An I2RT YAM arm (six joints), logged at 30 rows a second.
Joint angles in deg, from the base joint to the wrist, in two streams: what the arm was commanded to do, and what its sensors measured. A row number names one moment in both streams.
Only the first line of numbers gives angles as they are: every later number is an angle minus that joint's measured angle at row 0.
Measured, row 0:
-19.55 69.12 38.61 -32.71 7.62 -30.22
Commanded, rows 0 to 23:
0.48 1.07 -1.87 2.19 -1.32 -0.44
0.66 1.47 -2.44 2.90 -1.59 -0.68
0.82 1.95 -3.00 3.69 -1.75 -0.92
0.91 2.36 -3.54 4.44 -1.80 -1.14
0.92 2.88 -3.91 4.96 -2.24 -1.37
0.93 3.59 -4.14 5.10 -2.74 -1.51
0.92 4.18 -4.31 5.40 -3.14 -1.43
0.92 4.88 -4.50 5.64 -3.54 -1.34
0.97 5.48 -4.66 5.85 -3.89 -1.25
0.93 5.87 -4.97 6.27 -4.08 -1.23
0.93 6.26 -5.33 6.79 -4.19 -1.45
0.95 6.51 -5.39 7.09 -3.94 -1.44
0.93 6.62 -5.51 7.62 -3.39 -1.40
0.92 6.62 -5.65 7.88 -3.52 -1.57
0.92 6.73 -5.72 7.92 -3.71 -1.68
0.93 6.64 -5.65 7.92 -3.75 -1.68
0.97 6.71 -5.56 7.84 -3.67 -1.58
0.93 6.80 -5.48 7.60 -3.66 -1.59
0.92 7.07 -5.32 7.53 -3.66 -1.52
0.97 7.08 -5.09 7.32 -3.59 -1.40
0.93 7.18 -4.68 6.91 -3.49 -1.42
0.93 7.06 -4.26 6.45 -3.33 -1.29
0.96 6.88 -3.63 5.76 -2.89 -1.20
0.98 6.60 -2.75 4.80 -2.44 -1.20
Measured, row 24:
0.57 5.77 -4.02 7.39 -2.45 -1.33
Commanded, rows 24 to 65:
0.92 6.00 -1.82 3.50 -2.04 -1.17
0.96 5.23 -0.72 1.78 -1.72 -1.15
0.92 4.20 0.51 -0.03 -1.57 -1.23
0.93 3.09 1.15 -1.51 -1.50 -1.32
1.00 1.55 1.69 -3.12 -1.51 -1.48
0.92 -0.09 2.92 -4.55 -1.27 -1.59
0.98 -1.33 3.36 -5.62 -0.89 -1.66
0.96 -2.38 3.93 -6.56 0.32 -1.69
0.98 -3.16 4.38 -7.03 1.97 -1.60
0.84 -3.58 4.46 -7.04 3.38 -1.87
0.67 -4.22 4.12 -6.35 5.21 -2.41
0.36 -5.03 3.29 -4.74 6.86 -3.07
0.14 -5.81 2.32 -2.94 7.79 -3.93
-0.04 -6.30 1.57 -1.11 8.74 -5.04
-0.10 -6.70 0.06 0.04 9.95 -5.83
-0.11 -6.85 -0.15 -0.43 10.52 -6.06
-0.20 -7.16 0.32 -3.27 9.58 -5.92
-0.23 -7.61 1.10 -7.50 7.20 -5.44
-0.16 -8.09 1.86 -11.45 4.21 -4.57
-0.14 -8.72 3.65 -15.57 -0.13 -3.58
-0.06 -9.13 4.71 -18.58 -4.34 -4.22
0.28 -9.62 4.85 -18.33 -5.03 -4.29
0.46 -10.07 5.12 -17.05 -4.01 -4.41
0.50 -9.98 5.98 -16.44 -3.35 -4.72
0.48 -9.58 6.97 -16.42 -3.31 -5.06
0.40 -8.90 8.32 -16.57 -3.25 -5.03
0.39 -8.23 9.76 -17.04 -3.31 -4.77
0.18 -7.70 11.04 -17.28 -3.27 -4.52
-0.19 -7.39 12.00 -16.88 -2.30 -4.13
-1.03 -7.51 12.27 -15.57 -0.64 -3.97
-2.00 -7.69 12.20 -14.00 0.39 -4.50
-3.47 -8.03 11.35 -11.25 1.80 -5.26
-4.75 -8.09 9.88 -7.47 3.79 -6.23
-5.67 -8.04 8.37 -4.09 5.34 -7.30
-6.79 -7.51 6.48 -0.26 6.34 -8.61
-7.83 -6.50 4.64 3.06 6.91 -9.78
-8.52 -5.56 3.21 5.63 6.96 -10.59
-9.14 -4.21 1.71 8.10 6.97 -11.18
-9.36 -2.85 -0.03 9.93 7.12 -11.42
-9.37 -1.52 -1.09 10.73 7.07 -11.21
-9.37 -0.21 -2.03 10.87 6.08 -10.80
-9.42 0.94 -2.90 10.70 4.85 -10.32
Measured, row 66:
-9.16 -1.27 -0.39 6.10 5.70 -9.57
